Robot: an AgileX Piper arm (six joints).
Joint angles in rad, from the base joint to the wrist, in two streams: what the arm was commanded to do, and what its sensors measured. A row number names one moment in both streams.
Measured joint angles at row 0: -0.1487, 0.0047, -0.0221, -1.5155, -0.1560, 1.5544
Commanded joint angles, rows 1 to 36: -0.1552, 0.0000, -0.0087, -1.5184, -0.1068, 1.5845; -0.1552, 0.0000, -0.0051, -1.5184, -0.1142, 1.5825; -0.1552, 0.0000, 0.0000, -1.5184, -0.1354, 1.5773; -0.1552, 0.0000, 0.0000, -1.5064, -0.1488, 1.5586; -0.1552, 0.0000, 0.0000, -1.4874, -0.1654, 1.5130; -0.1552, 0.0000, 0.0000, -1.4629, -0.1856, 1.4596; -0.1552, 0.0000, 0.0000, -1.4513, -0.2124, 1.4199; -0.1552, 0.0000, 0.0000, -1.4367, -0.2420, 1.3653; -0.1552, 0.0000, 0.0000, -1.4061, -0.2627, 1.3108; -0.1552, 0.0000, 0.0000, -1.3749, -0.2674, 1.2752; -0.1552, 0.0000, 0.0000, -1.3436, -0.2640, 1.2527; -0.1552, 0.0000, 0.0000, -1.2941, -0.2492, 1.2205; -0.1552, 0.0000, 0.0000, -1.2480, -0.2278, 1.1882; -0.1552, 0.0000, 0.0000, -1.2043, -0.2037, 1.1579; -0.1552, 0.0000, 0.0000, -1.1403, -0.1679, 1.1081; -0.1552, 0.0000, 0.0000, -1.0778, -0.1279, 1.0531; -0.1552, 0.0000, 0.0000, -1.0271, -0.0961, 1.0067; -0.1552, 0.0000, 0.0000, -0.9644, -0.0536, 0.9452; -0.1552, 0.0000, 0.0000, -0.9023, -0.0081, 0.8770; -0.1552, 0.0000, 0.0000, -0.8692, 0.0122, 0.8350; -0.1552, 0.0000, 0.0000, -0.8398, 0.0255, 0.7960; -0.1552, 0.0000, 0.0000, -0.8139, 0.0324, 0.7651; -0.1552, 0.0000, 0.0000, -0.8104, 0.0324, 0.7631; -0.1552, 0.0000, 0.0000, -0.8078, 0.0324, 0.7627; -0.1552, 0.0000, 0.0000, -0.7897, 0.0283, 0.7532; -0.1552, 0.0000, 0.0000, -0.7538, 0.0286, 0.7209; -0.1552, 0.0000, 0.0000, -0.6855, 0.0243, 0.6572; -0.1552, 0.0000, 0.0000, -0.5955, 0.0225, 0.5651; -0.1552, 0.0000, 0.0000, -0.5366, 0.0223, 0.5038; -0.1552, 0.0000, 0.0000, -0.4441, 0.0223, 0.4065; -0.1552, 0.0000, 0.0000, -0.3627, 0.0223, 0.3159; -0.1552, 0.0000, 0.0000, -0.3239, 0.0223, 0.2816; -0.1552, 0.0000, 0.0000, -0.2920, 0.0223, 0.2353; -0.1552, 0.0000, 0.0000, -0.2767, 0.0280, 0.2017; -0.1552, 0.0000, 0.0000, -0.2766, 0.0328, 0.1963; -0.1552, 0.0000, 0.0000, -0.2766, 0.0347, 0.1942
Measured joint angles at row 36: -0.1487, 0.0047, -0.0038, -0.3221, 0.0214, 0.2642
